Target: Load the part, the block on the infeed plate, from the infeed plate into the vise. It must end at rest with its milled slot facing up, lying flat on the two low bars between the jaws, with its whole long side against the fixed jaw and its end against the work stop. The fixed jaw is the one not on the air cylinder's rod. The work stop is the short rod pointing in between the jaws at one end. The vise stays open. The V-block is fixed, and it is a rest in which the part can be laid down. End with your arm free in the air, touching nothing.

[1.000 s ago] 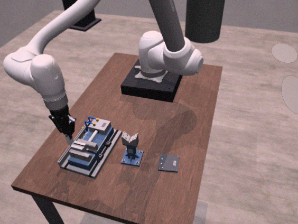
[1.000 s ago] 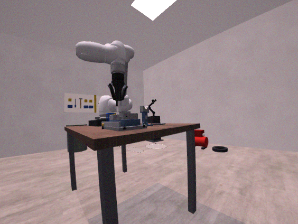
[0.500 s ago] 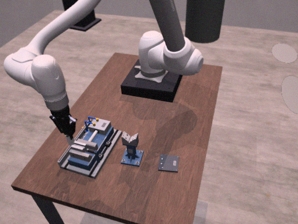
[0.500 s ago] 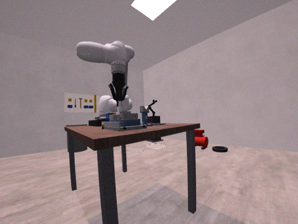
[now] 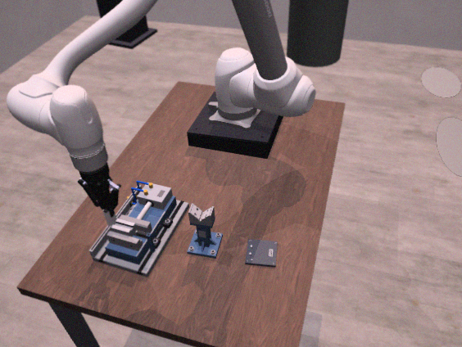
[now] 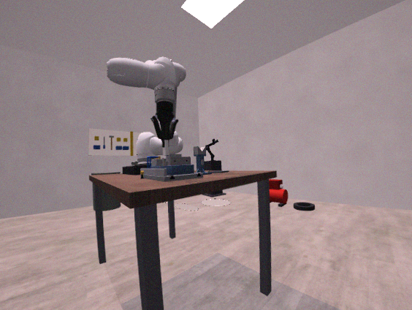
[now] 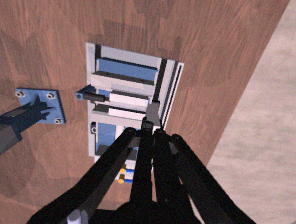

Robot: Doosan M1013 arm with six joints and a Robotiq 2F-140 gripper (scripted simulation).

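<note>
My gripper is now 4 cm to the right of the part and 4 cm above it. The rest, counted from my hand: fixed jaw 2 cm ahead, 5 cm to the left, 6 cm below; work stop 1 cm behind, 10 cm to the left, 5 cm below; moving jaw 4 cm behind, 5 cm to the left, 6 cm below.
</note>
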